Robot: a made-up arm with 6 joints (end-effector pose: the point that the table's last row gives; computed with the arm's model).
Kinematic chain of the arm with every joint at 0, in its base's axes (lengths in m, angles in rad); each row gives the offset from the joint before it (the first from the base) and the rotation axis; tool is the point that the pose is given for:
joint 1: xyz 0 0 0.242 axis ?
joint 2: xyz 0 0 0 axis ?
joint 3: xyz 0 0 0.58 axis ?
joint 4: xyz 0 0 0 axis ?
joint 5: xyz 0.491 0 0 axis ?
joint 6: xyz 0 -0.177 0 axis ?
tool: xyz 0 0 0
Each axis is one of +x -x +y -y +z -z.
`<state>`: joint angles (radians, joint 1 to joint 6).
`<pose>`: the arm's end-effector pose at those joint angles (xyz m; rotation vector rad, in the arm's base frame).
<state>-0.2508 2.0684 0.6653 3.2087 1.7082 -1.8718</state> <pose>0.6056 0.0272 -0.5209 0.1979 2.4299 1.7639</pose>
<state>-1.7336 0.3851 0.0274 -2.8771 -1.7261 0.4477</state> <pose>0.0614 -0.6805 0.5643 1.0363 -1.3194 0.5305</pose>
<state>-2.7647 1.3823 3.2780 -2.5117 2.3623 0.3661</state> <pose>-0.4232 -0.3214 0.8493 0.1044 2.6132 0.1529</pose>
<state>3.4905 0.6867 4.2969 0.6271 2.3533 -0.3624</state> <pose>-0.0270 0.1427 0.3761 0.6654 -0.9997 -2.2262</pose>
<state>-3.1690 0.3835 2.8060 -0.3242 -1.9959 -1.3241</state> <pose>0.1198 0.1646 1.1457 -0.2550 -1.4272 -2.2768</pose>
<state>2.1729 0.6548 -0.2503 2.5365 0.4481 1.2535</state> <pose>-0.5366 0.5238 0.3781 0.2315 1.9395 -0.1546</pose>
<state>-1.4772 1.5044 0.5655 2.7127 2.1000 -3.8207</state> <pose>0.2470 -0.9090 -0.0722 -2.2423 -1.6770 0.4326</pose>
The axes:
joint 1: +z
joint 2: +y
joint 3: -y
joint 4: -x
joint 5: -y
joint 6: -x

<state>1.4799 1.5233 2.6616 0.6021 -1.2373 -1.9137</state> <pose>0.2083 0.6780 0.7573 1.5308 0.7788 0.6616</pose>
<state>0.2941 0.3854 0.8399 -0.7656 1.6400 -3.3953</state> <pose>0.7194 0.0846 0.8848 -1.0521 0.1037 -1.8540</pose>
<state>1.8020 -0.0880 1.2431 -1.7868 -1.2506 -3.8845</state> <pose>-0.0904 0.2186 1.2557 0.7230 -2.5112 1.4724</pose>
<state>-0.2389 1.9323 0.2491 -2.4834 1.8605 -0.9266</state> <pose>0.4022 0.0462 -0.4389 -0.2085 -1.1677 -2.3021</pose>
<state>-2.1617 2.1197 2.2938 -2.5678 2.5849 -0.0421</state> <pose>-0.4309 -0.9091 -0.0702 0.2173 0.9631 0.9999</pose>
